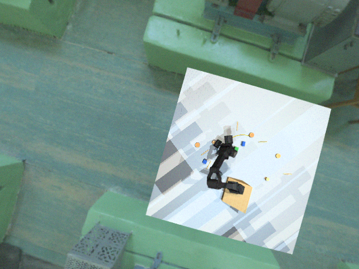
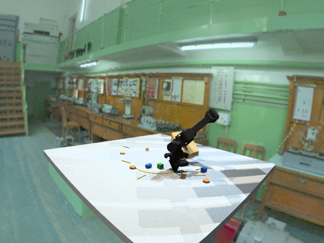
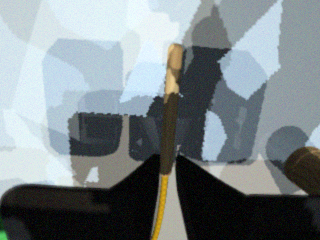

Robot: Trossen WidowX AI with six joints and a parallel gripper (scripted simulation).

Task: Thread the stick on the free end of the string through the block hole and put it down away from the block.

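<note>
Right now my gripper tip is 30 mm short of the wooden block, 90 mm to the right of it and 10 mm below it. The rest, counted from my gripper tip: blue cylinder: 80 mm ahead, 150 mm to the right, 10 mm above; green cube: 20 mm ahead, 100 mm to the right, 10 mm above; thin wooden stick: 10 mm behind.
</note>
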